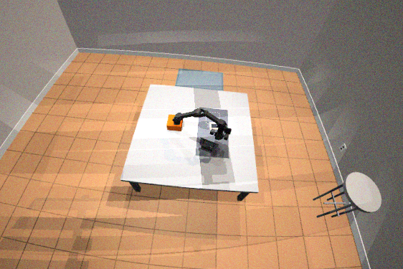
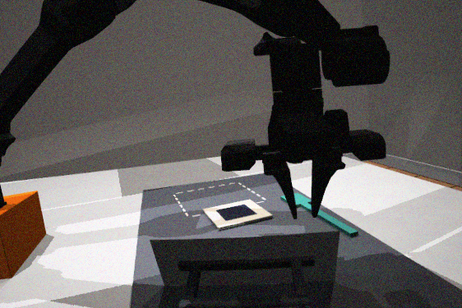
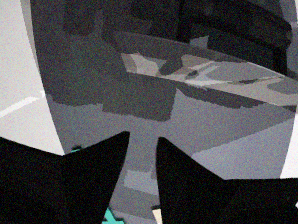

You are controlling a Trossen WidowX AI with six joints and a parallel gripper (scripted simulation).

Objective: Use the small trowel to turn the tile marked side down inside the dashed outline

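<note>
Now: gripper tip 140 mm to the right of the dark mat, 80 mm above it and 40 mm past it. Round my gripper tip: teal strip 160 mm to the left, 90 mm ahead, 60 mm below; then cream tile 200 mm to the left, 60 mm below, 40 mm behind.
</note>
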